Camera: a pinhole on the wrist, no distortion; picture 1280 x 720 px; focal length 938.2 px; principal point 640.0 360.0 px. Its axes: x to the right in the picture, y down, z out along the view. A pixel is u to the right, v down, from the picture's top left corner.
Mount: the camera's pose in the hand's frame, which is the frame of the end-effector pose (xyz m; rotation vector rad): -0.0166 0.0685 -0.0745 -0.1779 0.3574 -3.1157
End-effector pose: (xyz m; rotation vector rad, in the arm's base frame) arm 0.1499 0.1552 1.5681 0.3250 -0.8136 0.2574
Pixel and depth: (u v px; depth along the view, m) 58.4 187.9 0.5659
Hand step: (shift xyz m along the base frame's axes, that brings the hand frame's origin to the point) -0.0585 -0.0910 0.5975
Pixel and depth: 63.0 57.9 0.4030
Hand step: -0.0656 0.0060 0.4291
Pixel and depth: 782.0 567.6 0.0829
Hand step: -0.0262 0.0261 -0.0071
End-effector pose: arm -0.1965 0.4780 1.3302 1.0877 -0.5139 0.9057
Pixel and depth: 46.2 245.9 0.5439
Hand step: 0.2300 -0.2450 0.4697
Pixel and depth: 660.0 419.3 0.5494
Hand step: 0.1222 -0.4146 0.1591
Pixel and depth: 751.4 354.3 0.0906
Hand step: -0.0487 -0.0111 0.0187
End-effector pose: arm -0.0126 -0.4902 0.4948 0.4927 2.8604 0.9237
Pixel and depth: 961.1 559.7 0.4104
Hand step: 0.1341 0.0544 -0.3245
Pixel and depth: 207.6 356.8 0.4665
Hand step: -0.1780 0.2533 -0.3036
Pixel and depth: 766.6 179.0 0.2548
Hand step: 0.0714 0.1409 -0.1179
